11 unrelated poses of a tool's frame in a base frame.
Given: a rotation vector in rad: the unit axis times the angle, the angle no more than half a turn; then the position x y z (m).
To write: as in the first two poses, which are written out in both.
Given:
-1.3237 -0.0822 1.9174 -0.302 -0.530 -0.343
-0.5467 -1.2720 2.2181 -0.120 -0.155 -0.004
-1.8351 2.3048 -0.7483 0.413 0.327 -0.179
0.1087 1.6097 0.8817 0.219 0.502 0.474
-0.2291 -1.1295 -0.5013 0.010 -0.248 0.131
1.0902 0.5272 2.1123 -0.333 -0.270 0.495
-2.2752 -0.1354 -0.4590 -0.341 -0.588 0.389
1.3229 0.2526 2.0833 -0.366 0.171 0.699
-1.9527 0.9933 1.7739 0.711 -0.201 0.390
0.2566 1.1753 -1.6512 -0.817 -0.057 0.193
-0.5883 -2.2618 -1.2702 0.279 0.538 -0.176
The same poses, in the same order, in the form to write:
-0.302 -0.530 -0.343 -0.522 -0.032 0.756 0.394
-0.120 -0.155 -0.004 -0.202 -0.470 0.819 0.260
0.413 0.327 -0.179 -0.603 0.757 -0.246 0.051
0.219 0.502 0.474 0.047 0.696 0.381 0.606
0.010 -0.248 0.131 -0.107 -0.528 -0.234 0.809
-0.333 -0.270 0.495 0.420 0.203 0.814 0.346
-0.341 -0.588 0.389 -0.898 -0.053 -0.181 0.397
-0.366 0.171 0.699 0.504 0.096 0.794 0.324
0.711 -0.201 0.390 -0.684 0.348 0.621 0.161
-0.817 -0.057 0.193 0.107 0.491 -0.689 0.522
0.279 0.538 -0.176 -0.215 -0.826 -0.464 0.239

